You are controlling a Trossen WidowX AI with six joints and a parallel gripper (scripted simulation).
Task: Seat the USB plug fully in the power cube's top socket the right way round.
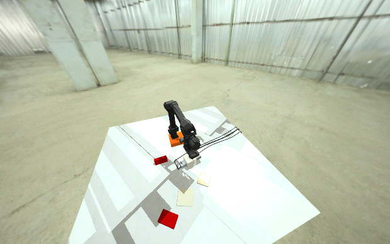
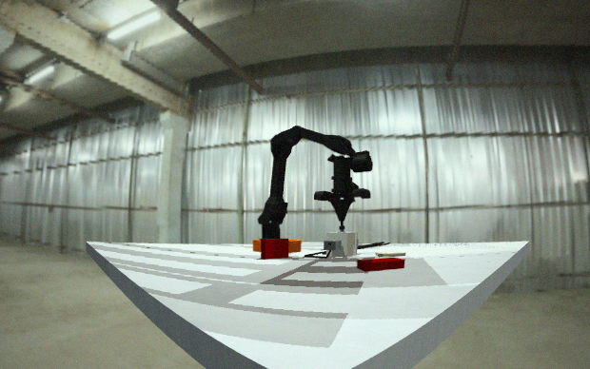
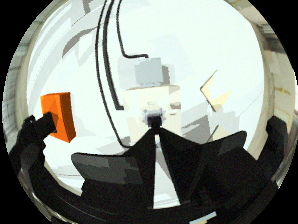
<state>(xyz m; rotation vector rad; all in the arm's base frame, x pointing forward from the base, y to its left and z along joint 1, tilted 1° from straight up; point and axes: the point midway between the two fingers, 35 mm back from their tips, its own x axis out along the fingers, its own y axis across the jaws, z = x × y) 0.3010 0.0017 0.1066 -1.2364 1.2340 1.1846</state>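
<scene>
My gripper tip is 20 mm above the USB plug.
</scene>
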